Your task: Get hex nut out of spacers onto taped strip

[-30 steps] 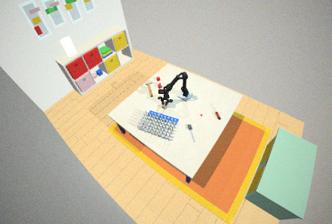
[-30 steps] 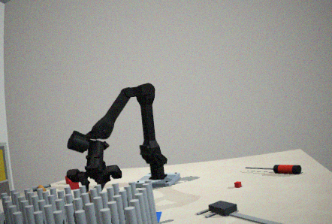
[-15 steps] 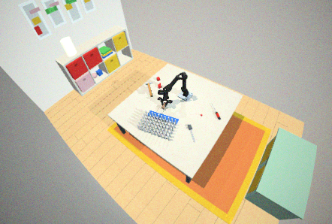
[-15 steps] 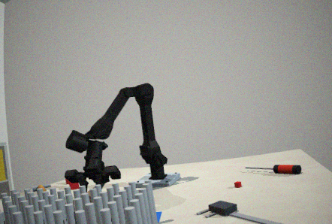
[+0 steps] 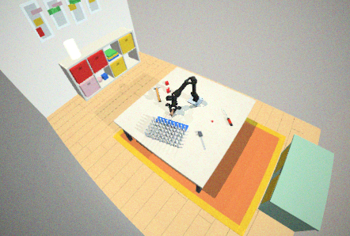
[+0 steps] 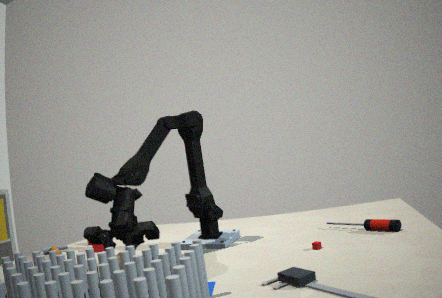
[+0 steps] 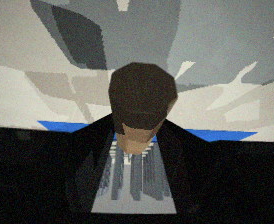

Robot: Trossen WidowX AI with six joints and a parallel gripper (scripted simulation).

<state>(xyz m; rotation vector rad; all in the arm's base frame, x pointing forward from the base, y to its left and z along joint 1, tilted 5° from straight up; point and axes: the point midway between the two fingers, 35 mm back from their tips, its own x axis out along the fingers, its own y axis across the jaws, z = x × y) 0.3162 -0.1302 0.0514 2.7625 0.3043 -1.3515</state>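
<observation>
My gripper tip is 11 cm short of the blue taped strip, 6 cm to the right of it and 3 cm above it. The rest, counted from my gripper tip: wooden-handled hook tool (10 cm ahead, 2 cm to the left); then hex nut (28 cm ahead, 7 cm to the left, 3 cm below).
</observation>
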